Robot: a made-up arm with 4 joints. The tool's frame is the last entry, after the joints.
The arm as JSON. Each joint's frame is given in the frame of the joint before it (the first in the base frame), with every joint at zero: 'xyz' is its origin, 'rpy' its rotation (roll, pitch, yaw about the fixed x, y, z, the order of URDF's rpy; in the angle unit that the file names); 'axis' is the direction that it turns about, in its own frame. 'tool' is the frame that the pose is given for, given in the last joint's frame.
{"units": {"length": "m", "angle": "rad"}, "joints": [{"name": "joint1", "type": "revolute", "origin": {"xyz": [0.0, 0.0, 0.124], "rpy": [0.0, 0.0, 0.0]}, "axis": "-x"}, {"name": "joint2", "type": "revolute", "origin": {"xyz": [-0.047, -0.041, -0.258], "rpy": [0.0, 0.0, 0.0]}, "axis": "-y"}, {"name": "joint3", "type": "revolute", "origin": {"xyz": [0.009, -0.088, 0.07], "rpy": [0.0, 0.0, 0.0]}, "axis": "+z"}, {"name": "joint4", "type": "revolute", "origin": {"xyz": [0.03, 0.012, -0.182], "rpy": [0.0, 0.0, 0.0]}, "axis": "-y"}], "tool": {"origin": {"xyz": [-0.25, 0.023, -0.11], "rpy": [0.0, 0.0, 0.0]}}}
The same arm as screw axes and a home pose.
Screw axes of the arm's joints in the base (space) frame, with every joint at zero. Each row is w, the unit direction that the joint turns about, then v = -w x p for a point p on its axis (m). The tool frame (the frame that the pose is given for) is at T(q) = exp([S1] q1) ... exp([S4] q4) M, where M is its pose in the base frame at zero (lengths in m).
S1: w -1 0 0 v 0.0000 -0.1240 0.0000
S2: w 0 -1 0 v -0.1340 0.0000 0.0470
S3: w 0 0 1 v -0.1290 0.0380 0.0000
S4: w 0 -1 0 v -0.2460 0.0000 0.0080
M: xyz -0.2580 -0.0940 -0.3560 (m) quaternion w x y z 1 0 0 0

